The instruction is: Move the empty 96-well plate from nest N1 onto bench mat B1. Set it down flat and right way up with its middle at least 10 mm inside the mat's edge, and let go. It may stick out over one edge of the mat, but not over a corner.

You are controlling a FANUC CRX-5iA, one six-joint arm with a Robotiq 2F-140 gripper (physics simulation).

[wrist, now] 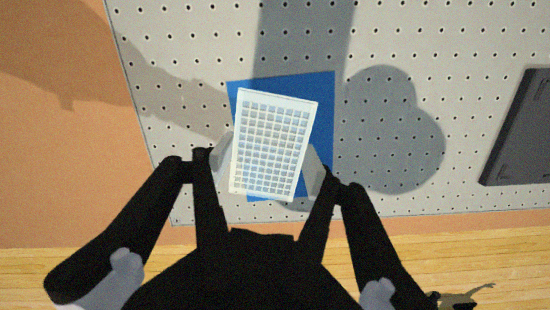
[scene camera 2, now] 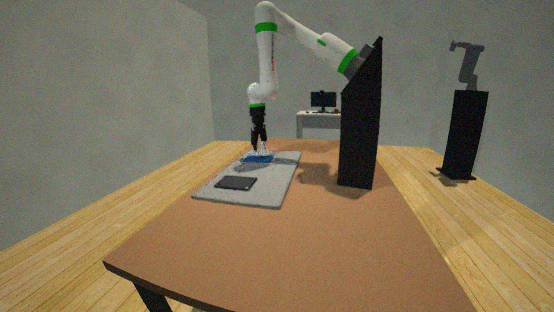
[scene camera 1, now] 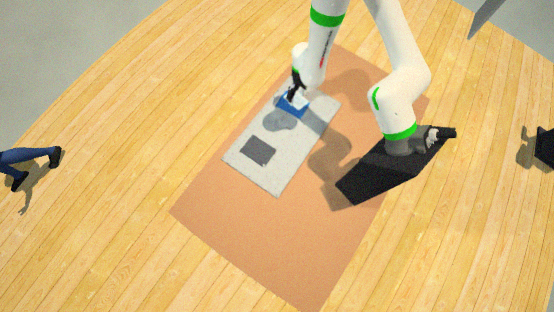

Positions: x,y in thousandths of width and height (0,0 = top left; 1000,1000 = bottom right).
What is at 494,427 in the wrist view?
A white 96-well plate.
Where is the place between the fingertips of the gripper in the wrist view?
488,482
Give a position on a blue bench mat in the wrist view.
583,282
